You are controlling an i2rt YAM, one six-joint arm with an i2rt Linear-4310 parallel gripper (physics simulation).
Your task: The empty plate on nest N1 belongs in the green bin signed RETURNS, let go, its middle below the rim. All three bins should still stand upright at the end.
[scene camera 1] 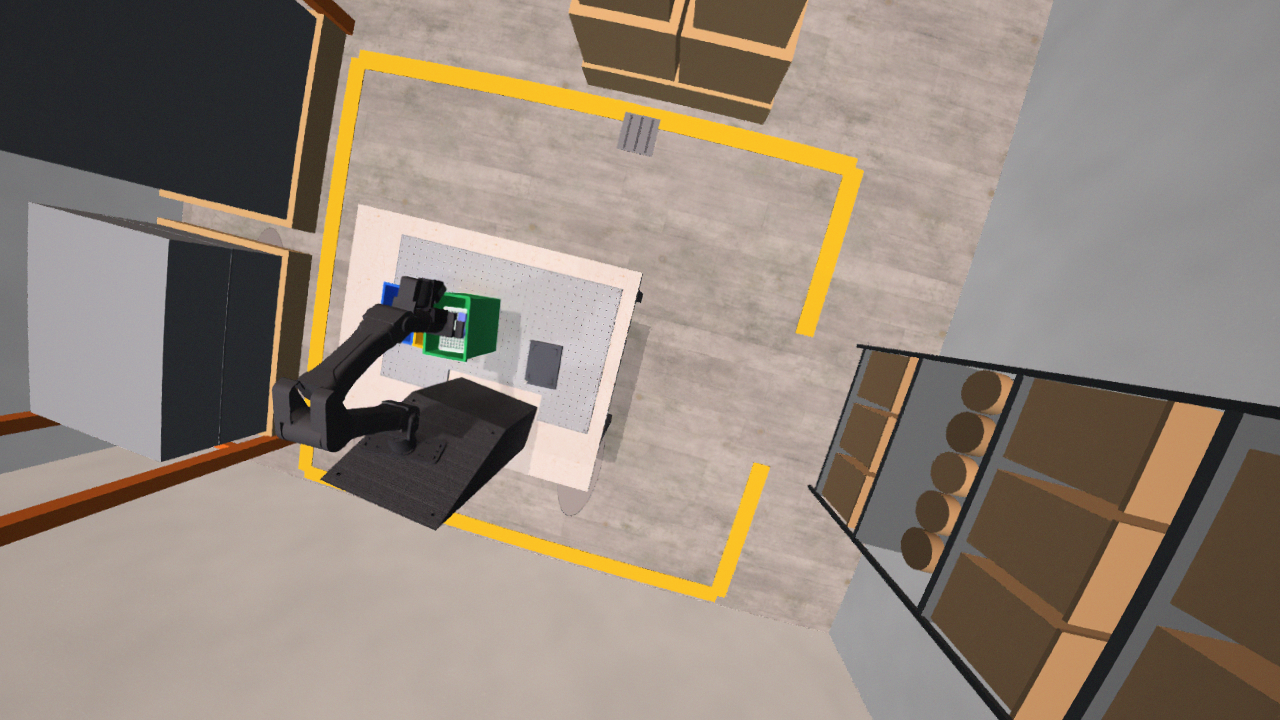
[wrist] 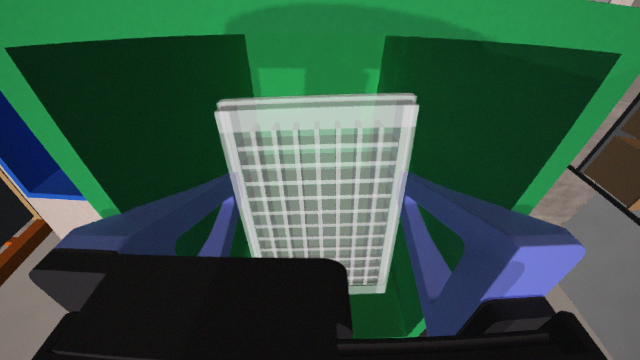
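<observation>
The clear, white-gridded plate stands inside the walls of the green bin. My gripper reaches into the bin, and its blue fingers meet the plate's two side edges; it is shut on the plate. In the scene view the green bin looks raised or tilted, with a shadow apart from it on the right. The blue bin is partly hidden by the arm. A sliver of the yellow bin shows beside the green one. The RETURNS sign cannot be read.
A dark grey pad lies on the perforated board, right of the bins. The arm's black wedge base stands at the near side of the table. The arm passes over the bins' left side.
</observation>
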